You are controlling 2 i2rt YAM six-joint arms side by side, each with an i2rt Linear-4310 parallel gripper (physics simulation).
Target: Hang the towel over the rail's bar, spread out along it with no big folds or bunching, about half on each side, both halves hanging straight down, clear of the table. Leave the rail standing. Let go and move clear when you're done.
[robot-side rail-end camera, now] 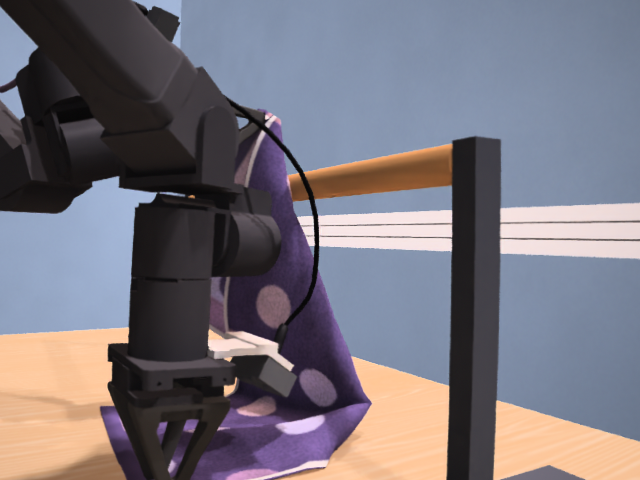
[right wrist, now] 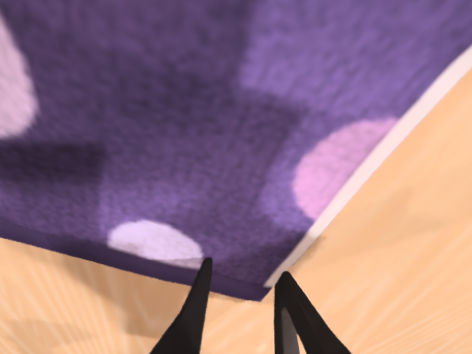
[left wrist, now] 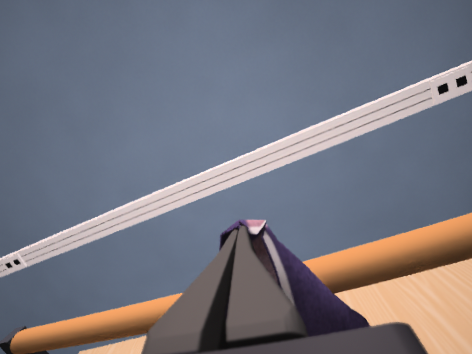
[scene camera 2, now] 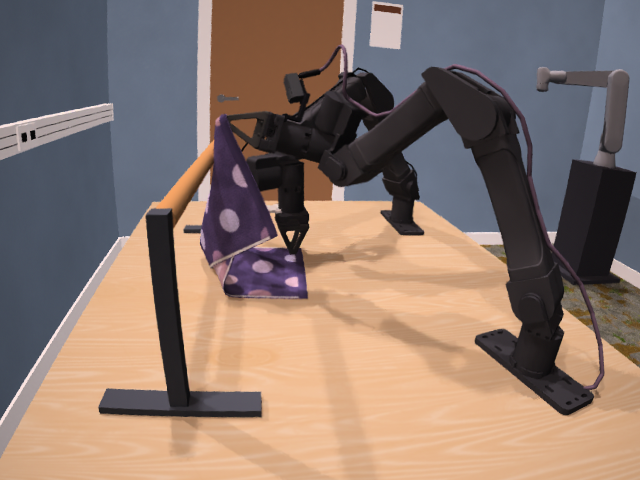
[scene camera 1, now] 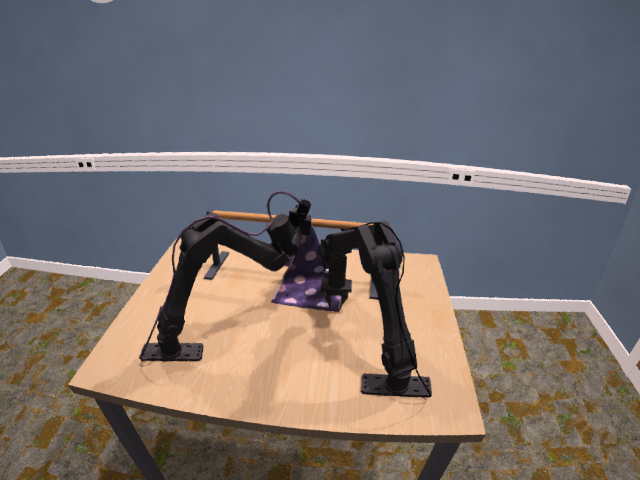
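The purple towel with pale dots (scene camera 1: 305, 281) (scene camera 2: 230, 219) (robot-side rail-end camera: 273, 258) (left wrist: 305, 295) (right wrist: 200, 125) hangs gathered from one raised point on the robots' side of the wooden bar (scene camera 1: 242, 215) (scene camera 2: 191, 178) (robot-side rail-end camera: 382, 173) (left wrist: 400, 254); its lower part lies on the table. My left gripper (scene camera 2: 227, 117) (left wrist: 242, 233) is shut on the towel's gathered top, above bar height. My right gripper (scene camera 2: 293, 251) (right wrist: 245, 272) points down, slightly open, at the towel's near corner on the table. In the right wrist view, that corner shows between its fingertips; a grip is not visible. The rail stands upright.
The rail's dark end post (scene camera 2: 168, 310) (robot-side rail-end camera: 474, 310) stands on a flat foot (scene camera 2: 222, 404). The right arm's forearm and wrist are close beside the hanging towel. Both arm bases (scene camera 1: 180, 352) (scene camera 1: 372, 386) are on the wooden table (scene camera 1: 232, 392). A wall lies beyond the rail.
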